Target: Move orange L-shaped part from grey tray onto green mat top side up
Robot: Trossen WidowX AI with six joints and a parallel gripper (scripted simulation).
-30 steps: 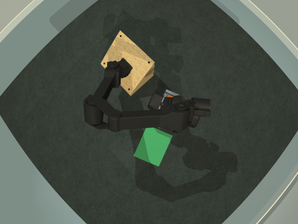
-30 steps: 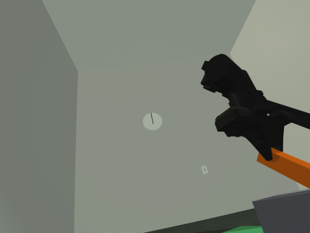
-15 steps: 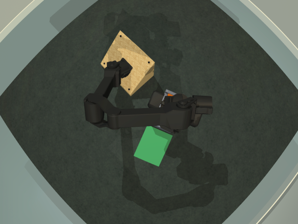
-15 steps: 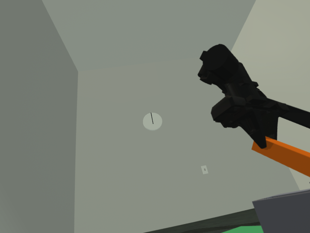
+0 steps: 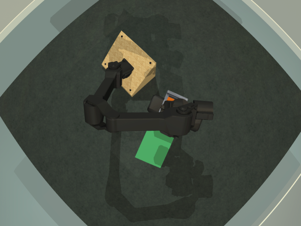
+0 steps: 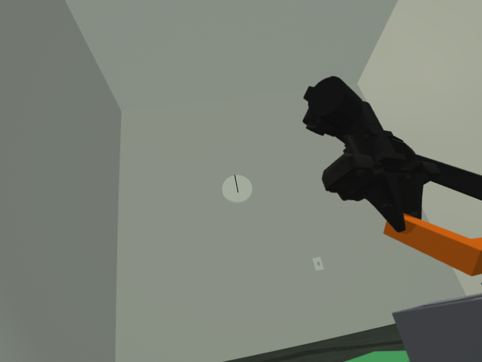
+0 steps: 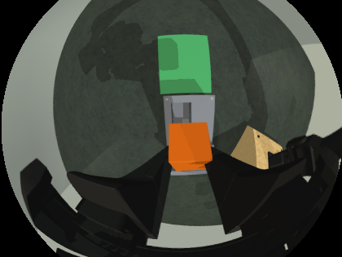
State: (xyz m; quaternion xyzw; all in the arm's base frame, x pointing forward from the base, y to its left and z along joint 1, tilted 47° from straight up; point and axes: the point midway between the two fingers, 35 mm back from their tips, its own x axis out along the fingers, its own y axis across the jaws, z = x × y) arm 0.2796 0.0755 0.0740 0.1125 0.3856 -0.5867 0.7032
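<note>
The green mat is 40 mm ahead of my gripper tip, 120 mm to the right of it and 170 mm below it. From my gripper tip the other things lie so: orange L-shaped part (30 mm behind, 20 mm to the left, 30 mm below).
</note>
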